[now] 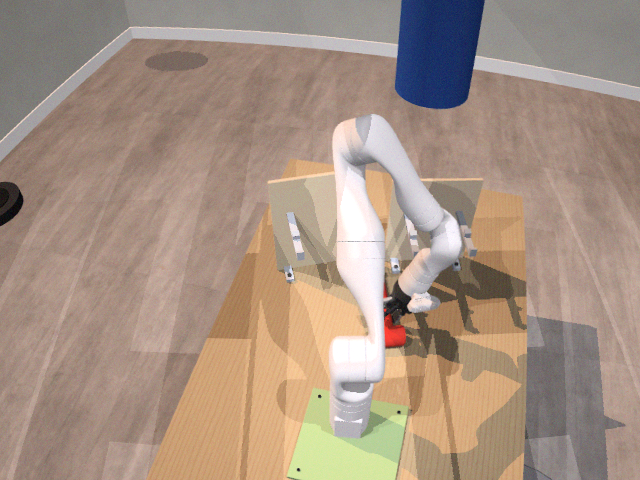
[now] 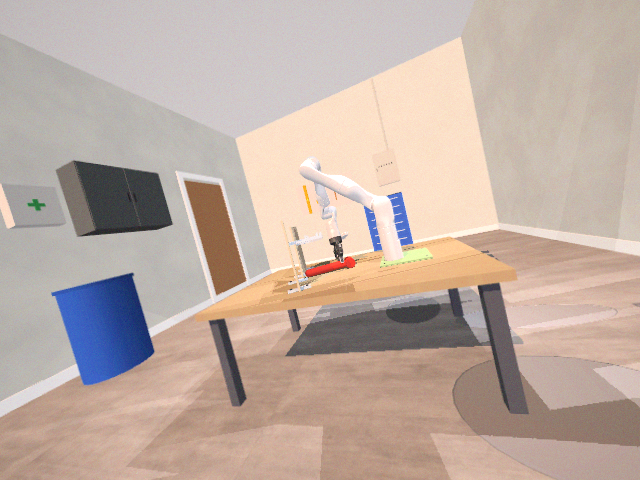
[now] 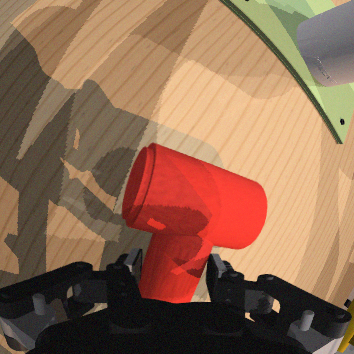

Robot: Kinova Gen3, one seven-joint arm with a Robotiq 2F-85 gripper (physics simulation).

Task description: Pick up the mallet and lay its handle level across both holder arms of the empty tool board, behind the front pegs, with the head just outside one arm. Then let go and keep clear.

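Places are measured from the arm's base along level axes (x ahead, y left, z up), in centimetres.
Where they show: gripper, fingertip midpoint: (image 1: 384, 321) (image 2: 341, 263) (image 3: 174, 263); arm's base, origin of the base link: (image 1: 349, 419) (image 2: 393, 258) (image 3: 319, 52).
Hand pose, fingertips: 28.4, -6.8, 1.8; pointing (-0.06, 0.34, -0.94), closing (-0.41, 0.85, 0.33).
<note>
Things, the pixels of their top centre, and the offset from my fingertips, as dx, dy, dz. "*": a spot on its surface instead. Level surfaces: height alone.
- red mallet, middle of its top: (image 1: 381, 294) (image 2: 328, 262) +7.0, +1.5, +2.6
- right tool board, surface spot: (image 1: 464, 193) * +27.2, -18.7, +23.3
- wooden table, its level: dz -2.9
The red mallet (image 1: 395, 336) (image 2: 325, 269) (image 3: 195, 200) lies on the table, its head toward the robot base and its handle toward the tool boards. My gripper (image 1: 391, 312) (image 2: 340, 260) (image 3: 174, 263) points down and is shut on the handle close to the head. A left tool board (image 1: 308, 198) and a right tool board (image 1: 464, 193) stand upright at the far side. The left board shows one bare holder arm (image 1: 295, 235); the robot arm hides part of that board. The right board has two holder arms, a left one (image 1: 412, 235) and a right one (image 1: 466, 235), both without a tool.
The green base plate (image 1: 305, 439) (image 2: 421, 254) (image 3: 327, 112) carries the robot on the wooden table (image 1: 217, 392) (image 2: 439, 273). Small metal feet, such as the left one (image 1: 289, 274) and the right one (image 1: 456, 264), stick out below the boards. A blue barrel (image 2: 103, 330) stands on the floor.
</note>
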